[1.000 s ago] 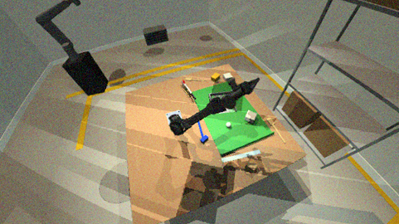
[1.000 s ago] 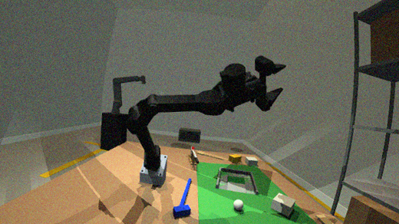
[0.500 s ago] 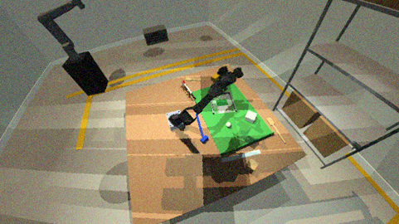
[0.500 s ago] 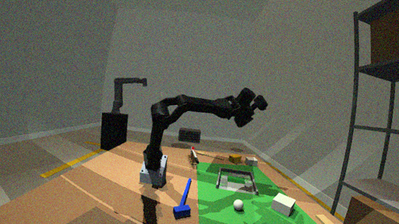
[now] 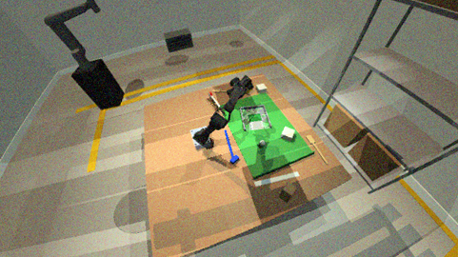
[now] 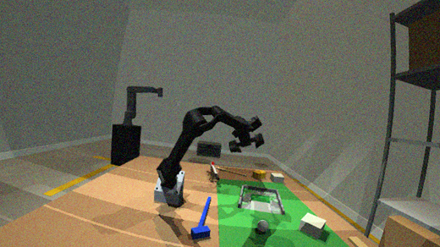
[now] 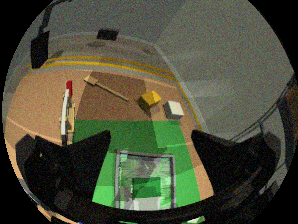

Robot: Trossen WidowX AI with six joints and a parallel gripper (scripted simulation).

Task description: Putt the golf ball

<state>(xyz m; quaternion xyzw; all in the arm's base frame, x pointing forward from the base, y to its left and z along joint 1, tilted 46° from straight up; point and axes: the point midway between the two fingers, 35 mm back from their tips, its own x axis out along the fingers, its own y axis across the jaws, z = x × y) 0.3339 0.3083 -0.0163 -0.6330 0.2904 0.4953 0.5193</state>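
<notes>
My gripper tip is now 330 mm to the left of the blue putter, 240 mm above it and 160 mm past it. Also, from my gripper tip: white golf ball 360 mm to the right, 230 mm below, 70 mm ahead; then green mat 250 mm below, 200 mm to the right, 120 mm ahead; then yellow block 270 mm to the left, 230 mm below, 130 mm ahead.
</notes>
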